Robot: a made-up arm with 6 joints. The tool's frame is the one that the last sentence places.
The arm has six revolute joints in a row. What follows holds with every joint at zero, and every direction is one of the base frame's. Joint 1 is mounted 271.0 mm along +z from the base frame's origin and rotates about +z. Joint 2 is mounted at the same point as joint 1 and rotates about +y. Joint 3 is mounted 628.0 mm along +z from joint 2 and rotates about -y. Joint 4 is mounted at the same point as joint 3 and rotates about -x. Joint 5 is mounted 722.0 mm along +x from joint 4 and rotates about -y. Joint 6 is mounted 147.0 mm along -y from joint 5 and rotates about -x. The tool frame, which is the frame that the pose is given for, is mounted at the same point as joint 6; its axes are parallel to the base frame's.
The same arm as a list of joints. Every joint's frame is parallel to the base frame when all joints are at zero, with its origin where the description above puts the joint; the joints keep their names.
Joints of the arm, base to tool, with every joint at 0 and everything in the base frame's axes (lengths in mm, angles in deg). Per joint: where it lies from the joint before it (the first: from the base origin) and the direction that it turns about. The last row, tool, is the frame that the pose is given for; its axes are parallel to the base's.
joint 1: axis +z offset 0.0 0.0 271.0
joint 2: axis +y offset 0.0 0.0 0.0
joint 3: axis -y offset 0.0 0.0 628.0
joint 4: axis -x offset 0.0 0.0 0.0
joint 5: axis -y offset 722.0 0.0 0.0
joint 6: axis -x offset 0.0 -147.0 0.0
tool: offset 0.0 0.0 0.0

